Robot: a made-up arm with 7 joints. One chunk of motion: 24 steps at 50 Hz.
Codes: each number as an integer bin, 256 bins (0 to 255) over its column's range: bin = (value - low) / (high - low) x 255, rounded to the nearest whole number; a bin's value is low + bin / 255 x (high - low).
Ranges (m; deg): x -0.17..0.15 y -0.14..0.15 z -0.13..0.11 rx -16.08..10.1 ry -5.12..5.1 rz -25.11..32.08
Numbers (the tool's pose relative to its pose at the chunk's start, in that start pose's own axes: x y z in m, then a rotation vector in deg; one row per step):
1: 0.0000 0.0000 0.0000 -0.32 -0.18 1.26
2: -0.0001 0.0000 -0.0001 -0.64 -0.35 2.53
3: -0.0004 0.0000 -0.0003 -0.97 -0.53 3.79
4: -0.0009 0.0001 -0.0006 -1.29 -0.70 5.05
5: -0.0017 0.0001 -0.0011 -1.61 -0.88 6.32
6: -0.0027 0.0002 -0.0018 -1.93 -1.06 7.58
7: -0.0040 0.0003 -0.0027 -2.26 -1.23 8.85
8: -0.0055 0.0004 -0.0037 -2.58 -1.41 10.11
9: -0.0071 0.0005 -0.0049 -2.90 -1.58 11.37
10: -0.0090 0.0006 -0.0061 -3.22 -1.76 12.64
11: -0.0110 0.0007 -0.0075 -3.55 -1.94 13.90
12: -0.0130 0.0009 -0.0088 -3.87 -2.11 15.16
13: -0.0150 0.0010 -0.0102 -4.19 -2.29 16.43
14: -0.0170 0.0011 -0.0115 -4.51 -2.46 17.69
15: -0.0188 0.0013 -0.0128 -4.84 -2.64 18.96
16: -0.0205 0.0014 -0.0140 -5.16 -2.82 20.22
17: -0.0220 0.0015 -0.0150 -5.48 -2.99 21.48
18: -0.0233 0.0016 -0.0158 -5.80 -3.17 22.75
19: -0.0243 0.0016 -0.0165 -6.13 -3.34 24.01
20: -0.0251 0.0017 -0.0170 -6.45 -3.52 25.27
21: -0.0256 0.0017 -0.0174 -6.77 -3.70 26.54
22: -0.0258 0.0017 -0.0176 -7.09 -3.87 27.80
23: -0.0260 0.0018 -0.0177 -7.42 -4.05 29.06
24: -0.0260 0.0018 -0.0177 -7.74 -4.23 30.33
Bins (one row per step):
1: 135 123 138 154 123 118
2: 135 123 138 150 119 123
3: 135 123 138 147 115 129
4: 135 123 137 144 110 134
5: 134 123 137 141 106 140
6: 133 123 136 138 101 146
7: 132 123 135 135 97 151
8: 131 123 134 131 93 157
9: 130 124 133 128 88 163
10: 128 124 132 125 84 168
11: 127 124 130 122 79 174
12: 125 124 129 119 75 180
13: 124 124 127 116 71 185
14: 122 124 126 113 66 191
15: 120 124 125 109 62 197
16: 119 124 123 106 57 202
17: 118 124 122 103 53 208
18: 117 125 121 100 49 213
19: 116 125 121 97 44 219
20: 115 125 120 94 40 225
21: 115 125 120 91 35 230
22: 115 125 119 88 31 236
23: 115 125 119 84 27 242
24: 115 125 119 81 22 247

